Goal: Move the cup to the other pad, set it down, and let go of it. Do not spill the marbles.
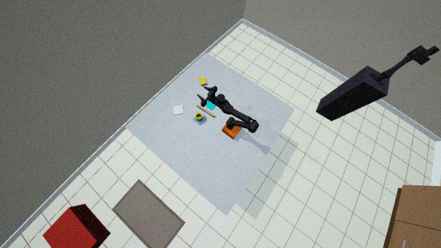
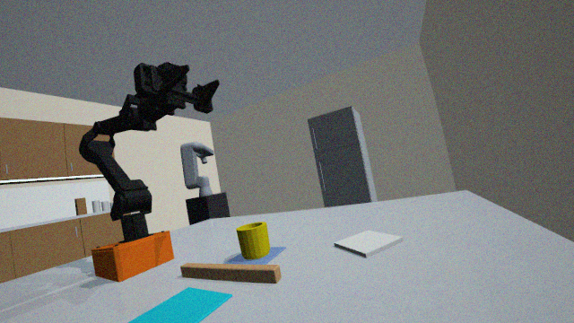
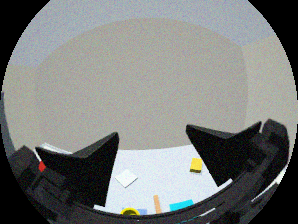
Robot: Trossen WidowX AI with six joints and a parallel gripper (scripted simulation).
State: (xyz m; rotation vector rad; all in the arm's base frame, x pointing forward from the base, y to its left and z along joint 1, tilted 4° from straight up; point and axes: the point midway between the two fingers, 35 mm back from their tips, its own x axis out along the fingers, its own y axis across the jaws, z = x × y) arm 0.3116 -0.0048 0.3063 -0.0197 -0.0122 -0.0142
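Right now my gripper tip is 10 mm past the yellow cup, 90 mm to the right of it and 370 mm above it. Round my gripper tip: white pad: 230 mm ahead, 140 mm to the left, 400 mm below; then wooden bar: 10 mm behind, 20 mm to the right, 400 mm below; then cyan pad: 10 mm behind, 120 mm to the right, 420 mm below.
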